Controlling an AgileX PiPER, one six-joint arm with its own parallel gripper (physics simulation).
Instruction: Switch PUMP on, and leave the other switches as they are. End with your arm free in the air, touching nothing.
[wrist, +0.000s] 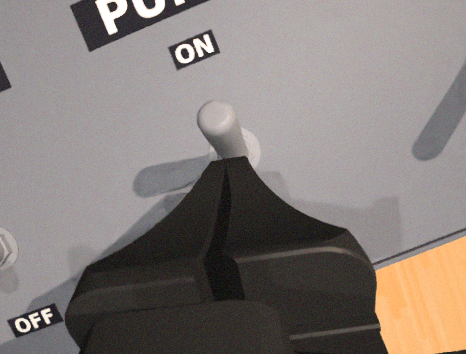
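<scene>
The PUMP switch is a light grey toggle lever (220, 125) at the middle of the wrist view. It leans up toward its ON label (194, 49), away from its round base, which shows partly behind it. The PUMP label (135, 15) is cut off by the top edge. My gripper (232, 182) is shut, with its fingertips together at the lower side of the lever, over the lower part of the base. Nothing shows between the fingers. I cannot tell whether the tips touch the lever. The OFF label of PUMP does not show.
On the grey panel (325, 100), part of another switch's base (6, 248) shows at the left edge, with an OFF label (35, 320) below it. A long shadow lies at the right. The panel's edge and a wooden surface (425, 300) are at the lower right.
</scene>
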